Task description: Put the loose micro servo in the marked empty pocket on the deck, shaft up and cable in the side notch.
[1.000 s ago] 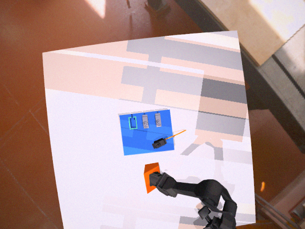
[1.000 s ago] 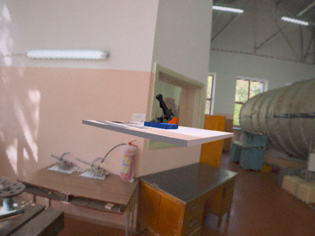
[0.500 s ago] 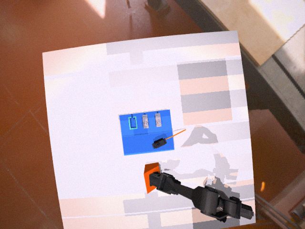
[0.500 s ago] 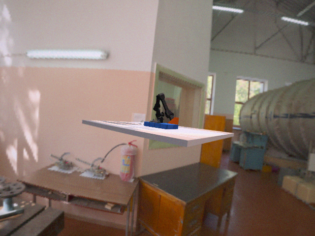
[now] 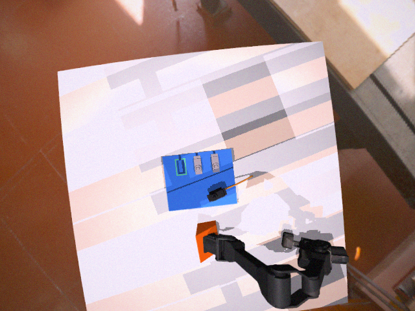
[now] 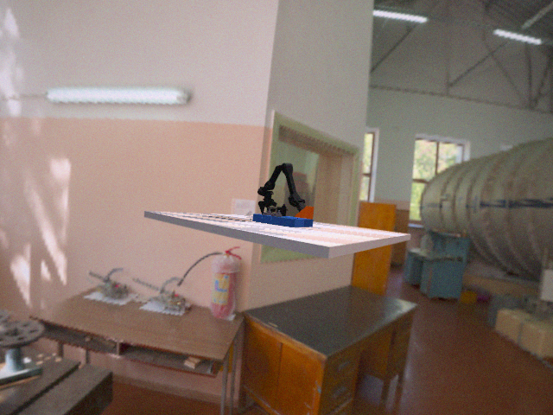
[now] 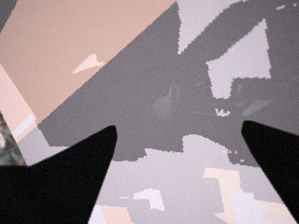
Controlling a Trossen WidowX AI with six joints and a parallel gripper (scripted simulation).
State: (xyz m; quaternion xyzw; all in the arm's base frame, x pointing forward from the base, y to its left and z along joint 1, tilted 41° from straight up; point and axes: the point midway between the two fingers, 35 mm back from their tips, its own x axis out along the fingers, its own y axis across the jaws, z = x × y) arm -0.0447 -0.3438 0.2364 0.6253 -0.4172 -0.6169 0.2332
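My gripper tip is 27 cm short of the blue deck, 45 cm to the right of it and 1 cm below it.
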